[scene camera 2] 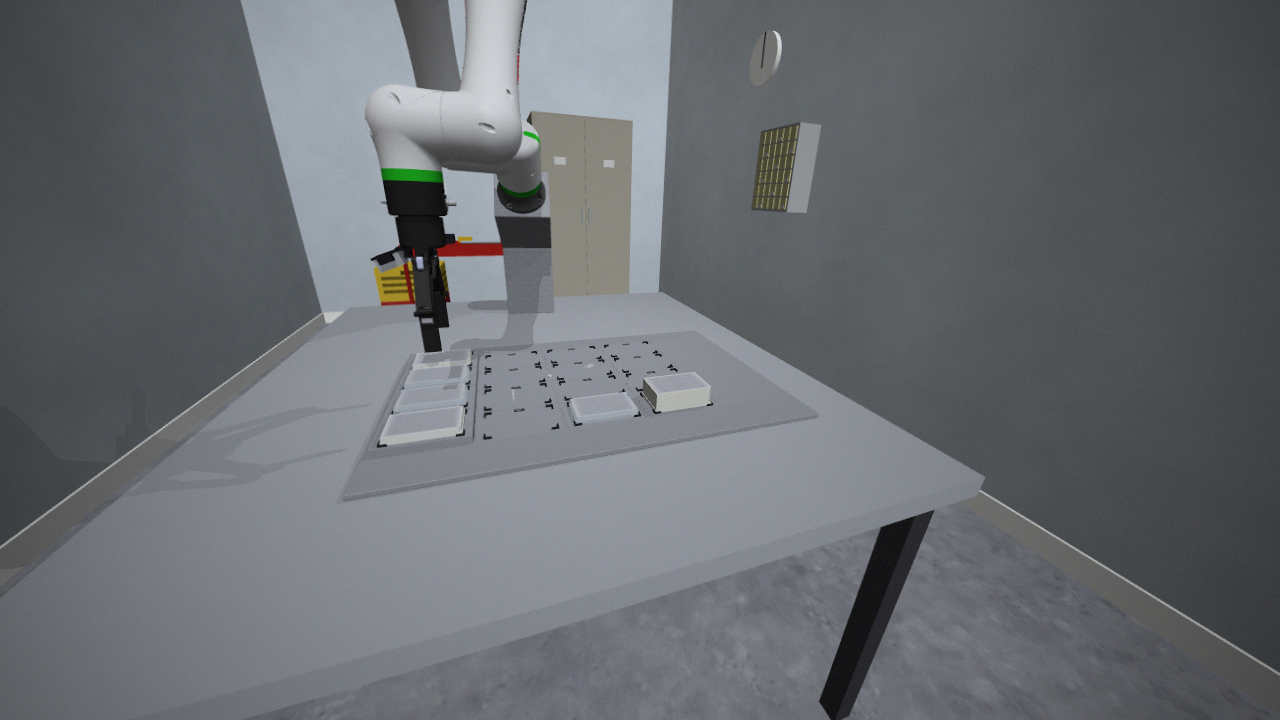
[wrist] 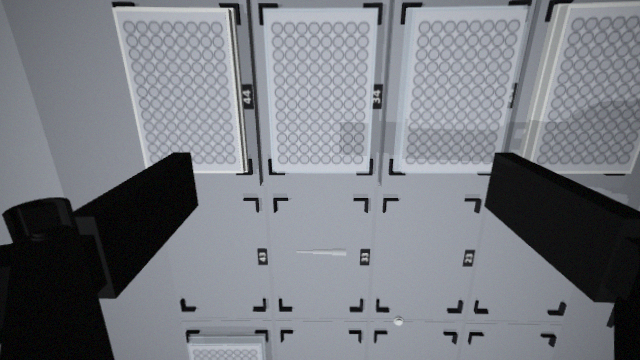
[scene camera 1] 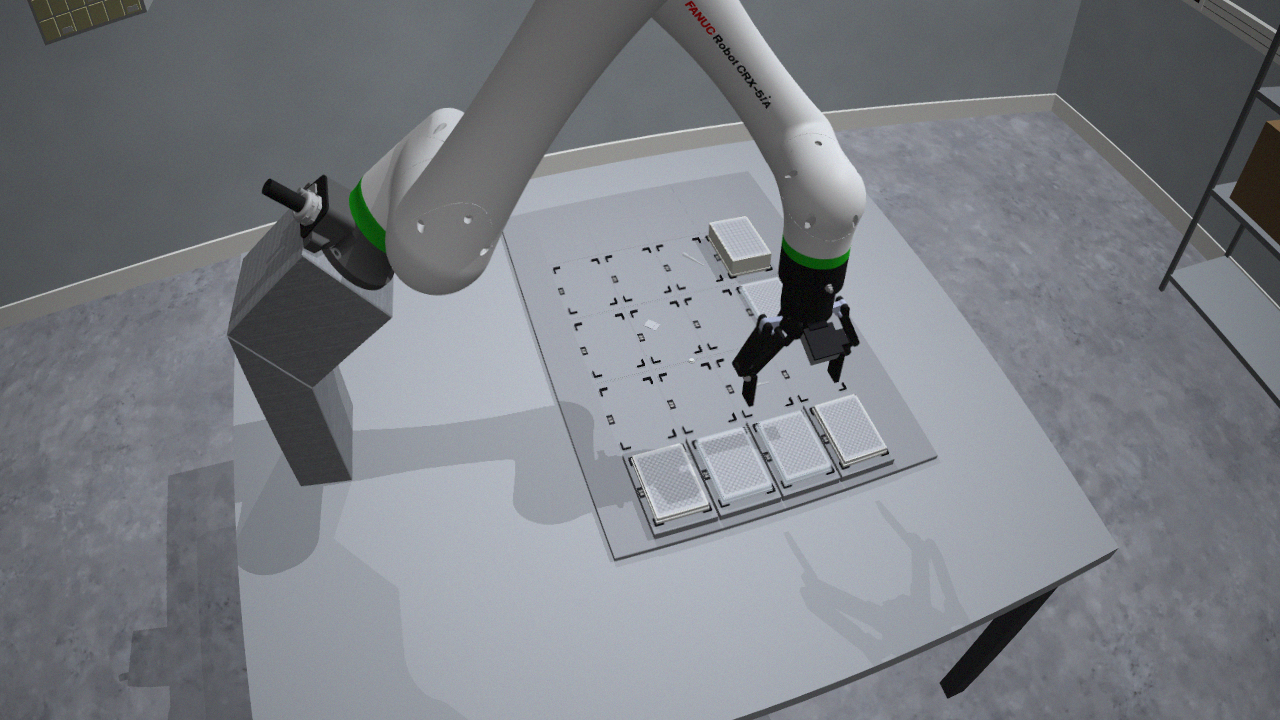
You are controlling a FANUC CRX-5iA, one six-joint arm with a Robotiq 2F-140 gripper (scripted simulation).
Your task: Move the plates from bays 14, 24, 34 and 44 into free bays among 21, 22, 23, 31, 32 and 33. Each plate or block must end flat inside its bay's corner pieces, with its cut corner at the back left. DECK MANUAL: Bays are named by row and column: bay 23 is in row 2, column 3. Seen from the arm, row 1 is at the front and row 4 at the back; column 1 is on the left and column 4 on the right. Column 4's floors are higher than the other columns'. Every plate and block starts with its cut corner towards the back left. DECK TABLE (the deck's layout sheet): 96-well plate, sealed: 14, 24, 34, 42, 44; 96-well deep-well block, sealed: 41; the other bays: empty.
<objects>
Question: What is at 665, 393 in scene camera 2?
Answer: A sealed deep-well block.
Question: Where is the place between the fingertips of my gripper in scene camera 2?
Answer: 438, 338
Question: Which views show my gripper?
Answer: Scene camera 2, the wrist view and scene camera 1: all of them.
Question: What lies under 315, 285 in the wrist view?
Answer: A bay 33.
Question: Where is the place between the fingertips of my gripper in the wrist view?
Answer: At 340, 179
</objects>
